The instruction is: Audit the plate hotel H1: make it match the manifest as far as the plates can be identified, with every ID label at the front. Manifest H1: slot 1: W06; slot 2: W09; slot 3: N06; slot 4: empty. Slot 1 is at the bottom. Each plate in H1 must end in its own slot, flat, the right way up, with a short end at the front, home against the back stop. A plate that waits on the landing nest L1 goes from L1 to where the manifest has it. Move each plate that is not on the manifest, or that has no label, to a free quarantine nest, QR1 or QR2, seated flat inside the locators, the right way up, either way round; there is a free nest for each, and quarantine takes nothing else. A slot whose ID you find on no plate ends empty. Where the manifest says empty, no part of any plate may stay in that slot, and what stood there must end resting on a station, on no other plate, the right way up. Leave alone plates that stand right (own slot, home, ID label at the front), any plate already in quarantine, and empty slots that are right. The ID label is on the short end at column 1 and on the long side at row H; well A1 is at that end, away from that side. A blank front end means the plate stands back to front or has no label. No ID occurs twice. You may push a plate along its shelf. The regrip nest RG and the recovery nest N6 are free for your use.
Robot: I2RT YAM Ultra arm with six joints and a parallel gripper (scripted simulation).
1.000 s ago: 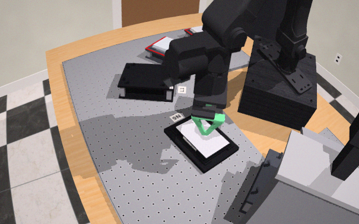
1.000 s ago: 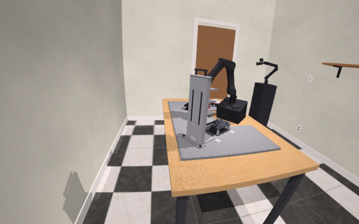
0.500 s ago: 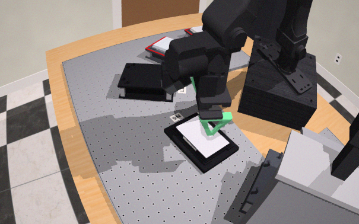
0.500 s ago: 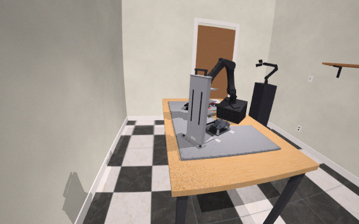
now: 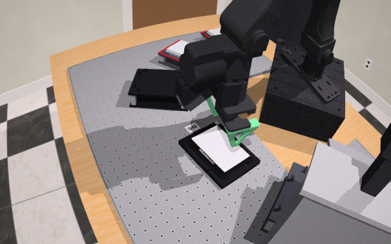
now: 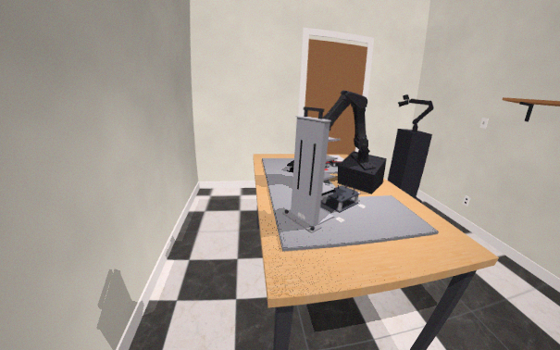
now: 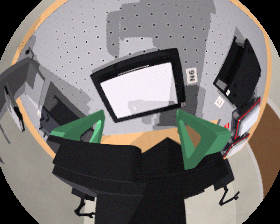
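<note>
Right now the flat black nest N6 is 8 cm below my hand. Round my hand: tag L1: 20 cm to the right, 9 cm below, 5 cm behind; then black landing nest L1: 26 cm to the right, 4 cm below, 4 cm ahead; then N6 tag: 10 cm to the right, 9 cm below, 2 cm ahead.
</note>
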